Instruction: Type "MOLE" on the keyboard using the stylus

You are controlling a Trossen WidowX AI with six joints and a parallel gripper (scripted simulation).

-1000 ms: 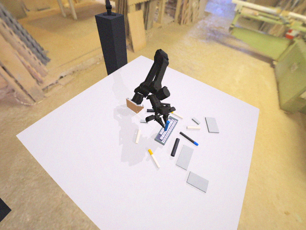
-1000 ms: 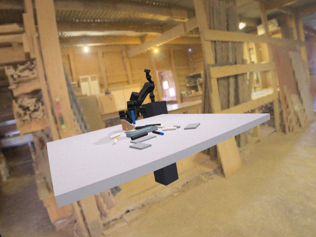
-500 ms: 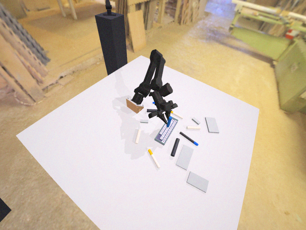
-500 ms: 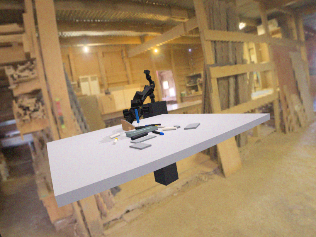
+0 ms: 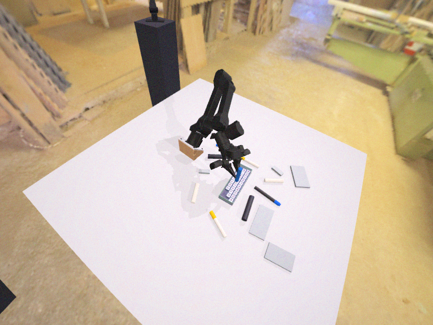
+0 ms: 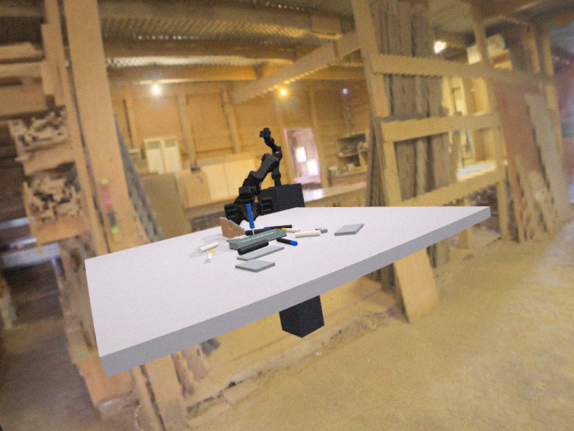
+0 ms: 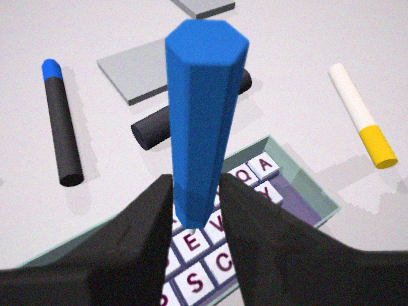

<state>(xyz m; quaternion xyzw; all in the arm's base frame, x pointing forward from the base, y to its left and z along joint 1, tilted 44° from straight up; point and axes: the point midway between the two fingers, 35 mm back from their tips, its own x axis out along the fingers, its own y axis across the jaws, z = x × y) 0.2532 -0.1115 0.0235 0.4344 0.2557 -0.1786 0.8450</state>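
The E key lies 70 mm below my gripper tip. From my gripper tip the other things lie so: L key 40 mm to the right, 70 mm below; then blue stylus 20 mm below.
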